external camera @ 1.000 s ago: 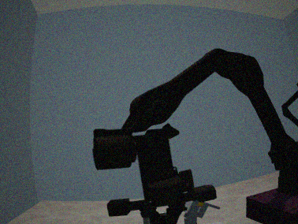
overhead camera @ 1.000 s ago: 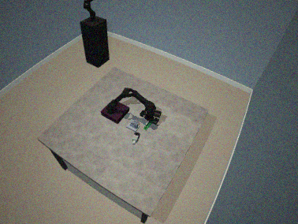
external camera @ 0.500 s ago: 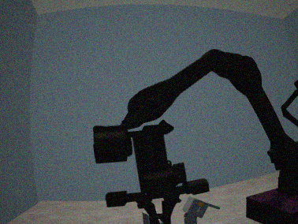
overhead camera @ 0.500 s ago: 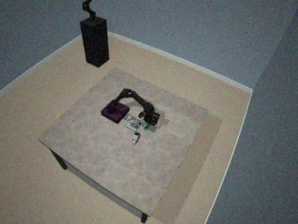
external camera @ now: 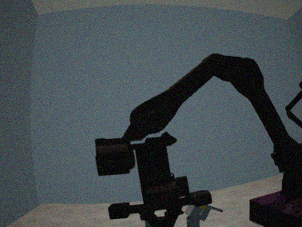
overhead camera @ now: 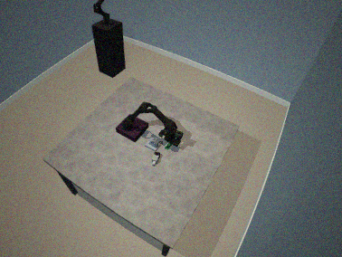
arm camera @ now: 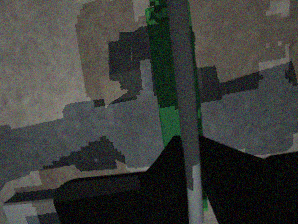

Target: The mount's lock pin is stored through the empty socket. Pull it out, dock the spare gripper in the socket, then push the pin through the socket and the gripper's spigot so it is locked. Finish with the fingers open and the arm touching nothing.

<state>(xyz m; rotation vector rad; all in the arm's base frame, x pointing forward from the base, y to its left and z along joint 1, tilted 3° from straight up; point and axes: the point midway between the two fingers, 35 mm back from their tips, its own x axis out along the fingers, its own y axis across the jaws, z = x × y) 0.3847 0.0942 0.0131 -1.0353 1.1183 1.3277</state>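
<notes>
The green bar is 2 cm to the left of my gripper tip and 1 cm below it. The rest, counted from my gripper tip: spare gripper (20 cm to the right, 1 cm below, 1 cm behind); then grey socket block (10 cm behind, 8 cm to the right, 1 cm above).
</notes>
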